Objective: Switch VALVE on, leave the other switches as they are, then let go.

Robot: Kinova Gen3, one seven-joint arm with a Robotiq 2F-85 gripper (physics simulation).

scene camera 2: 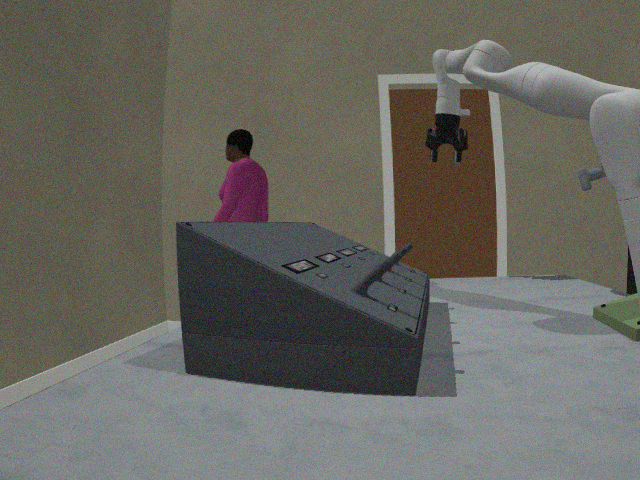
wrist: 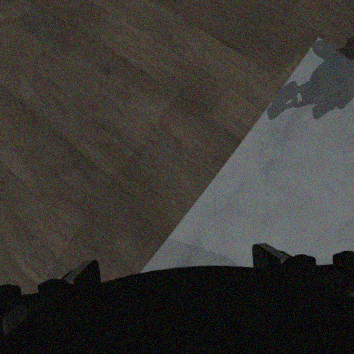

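Note:
A dark grey console (scene camera 2: 299, 320) with a sloped top stands on the table in the scene view. Its top carries a row of framed plates, small parts below them, and thick levers (scene camera 2: 382, 269) seen nearly edge-on, one behind another. The lettering is too small to read, so I cannot tell which switch is VALVE or how it is set. My gripper (scene camera 2: 445, 161) (wrist: 176, 270) is open and empty, pointing down, high above and to the right of the console. The console does not show in the wrist view.
The pale table (scene camera 2: 258, 434) (wrist: 300, 185) carries the console; its edge and the brown wood floor (wrist: 100, 125) show in the wrist view. A green block (scene camera 2: 622, 315) lies at the right. A person in a pink top (scene camera 2: 248, 191) stands behind the console. A brown door (scene camera 2: 444, 222) is behind the gripper.

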